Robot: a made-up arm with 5 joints. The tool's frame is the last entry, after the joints.
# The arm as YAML. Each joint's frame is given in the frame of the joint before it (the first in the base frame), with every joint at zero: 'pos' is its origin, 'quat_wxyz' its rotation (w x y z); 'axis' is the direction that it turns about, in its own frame. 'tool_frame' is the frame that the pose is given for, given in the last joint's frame.
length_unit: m
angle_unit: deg
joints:
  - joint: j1
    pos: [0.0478, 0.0, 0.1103]
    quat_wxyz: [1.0, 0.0, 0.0, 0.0]
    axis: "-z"
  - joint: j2
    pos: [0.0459, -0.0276, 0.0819]
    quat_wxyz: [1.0, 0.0, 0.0, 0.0]
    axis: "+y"
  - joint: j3
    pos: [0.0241, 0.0, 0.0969]
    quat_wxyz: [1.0, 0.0, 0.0, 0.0]
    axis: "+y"
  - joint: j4
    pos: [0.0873, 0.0, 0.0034]
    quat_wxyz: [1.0, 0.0, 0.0, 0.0]
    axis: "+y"
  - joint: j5
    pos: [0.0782, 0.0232, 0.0]
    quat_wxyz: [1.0, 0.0, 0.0, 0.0]
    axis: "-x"
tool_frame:
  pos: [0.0, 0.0, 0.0]
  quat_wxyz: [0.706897, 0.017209, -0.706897, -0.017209]
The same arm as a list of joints. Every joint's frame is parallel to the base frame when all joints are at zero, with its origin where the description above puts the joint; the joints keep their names.
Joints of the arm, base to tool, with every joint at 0 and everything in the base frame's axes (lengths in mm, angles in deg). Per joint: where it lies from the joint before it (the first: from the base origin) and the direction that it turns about. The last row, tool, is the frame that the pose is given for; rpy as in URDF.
j1: offset 47.8 0 110.3 axis -z
j2: offset 45.9 -27.6 81.9 axis +y
j3: offset 24.1 0 96.9 axis +y
j4: offset 87.3 0 3.4 axis +y
j5: offset 78.2 23.2 0 axis -x
tool: offset 0 0 0 rpy 90 -87.21 -90

